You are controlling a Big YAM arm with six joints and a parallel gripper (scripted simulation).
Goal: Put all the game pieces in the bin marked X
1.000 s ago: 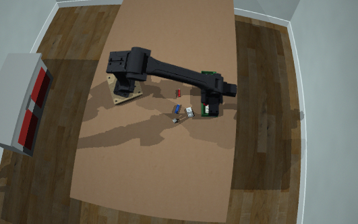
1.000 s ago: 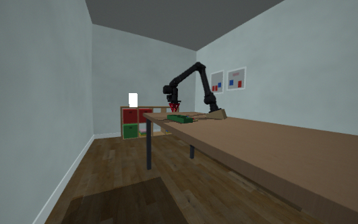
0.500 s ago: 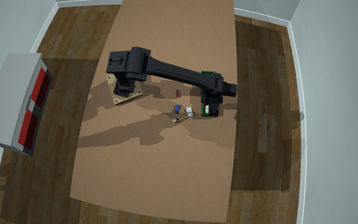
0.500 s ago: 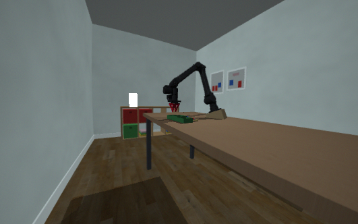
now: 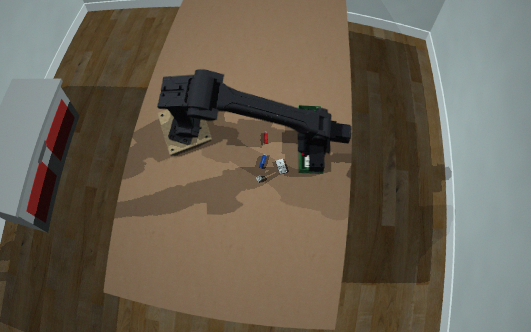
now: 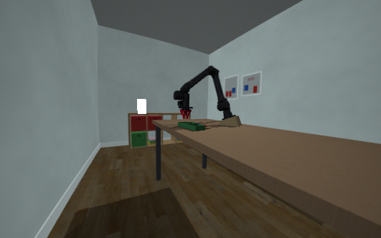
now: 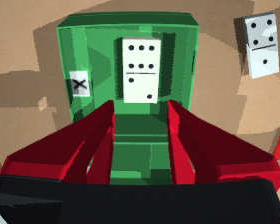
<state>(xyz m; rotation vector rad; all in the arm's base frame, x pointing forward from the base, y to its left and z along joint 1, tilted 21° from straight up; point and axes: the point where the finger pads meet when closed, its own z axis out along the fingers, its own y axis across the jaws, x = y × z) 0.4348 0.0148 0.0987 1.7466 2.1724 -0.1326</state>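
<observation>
The white domino-like piece lies 90 mm behind my hand, 60 mm below it and 40 mm to the right of it. From my hand the other things lie so: green bin (90 mm to the left, 50 mm below, 10 mm behind); small red piece (160 mm behind, 60 mm to the left, 60 mm below); blue cylinder (150 mm behind, 60 mm below, 30 mm to the right).
</observation>
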